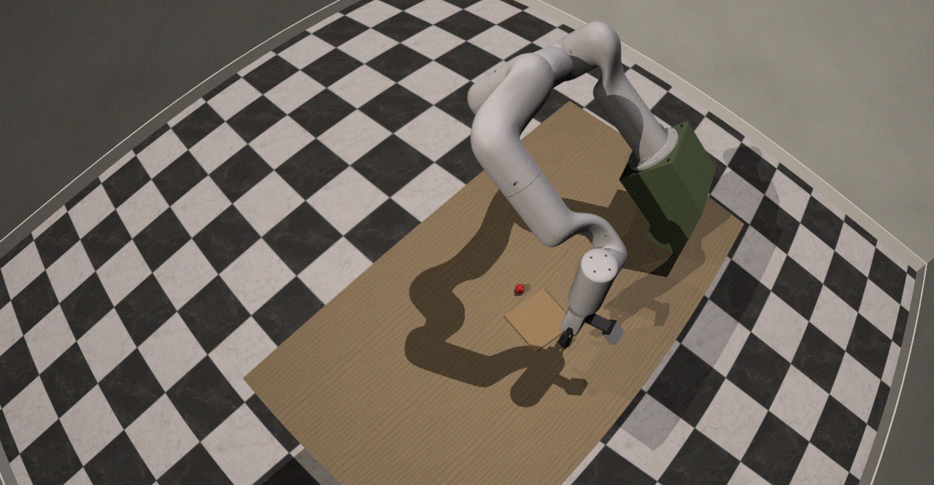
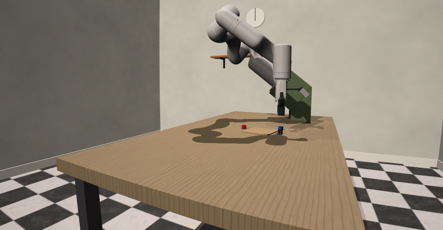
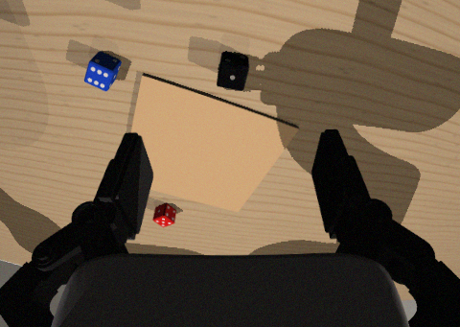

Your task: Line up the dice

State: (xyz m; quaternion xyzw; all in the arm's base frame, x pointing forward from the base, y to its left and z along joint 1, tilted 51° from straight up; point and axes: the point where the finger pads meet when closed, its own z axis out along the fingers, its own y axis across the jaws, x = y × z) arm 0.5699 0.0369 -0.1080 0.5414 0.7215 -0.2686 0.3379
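Now: the black die 100 mm below my hand. Round my hand: tan mat: 20 mm behind, 100 mm to the right, 100 mm below; then red die: 50 mm behind, 200 mm to the right, 100 mm below; then blue die: 100 mm behind, 10 mm to the right, 100 mm below.
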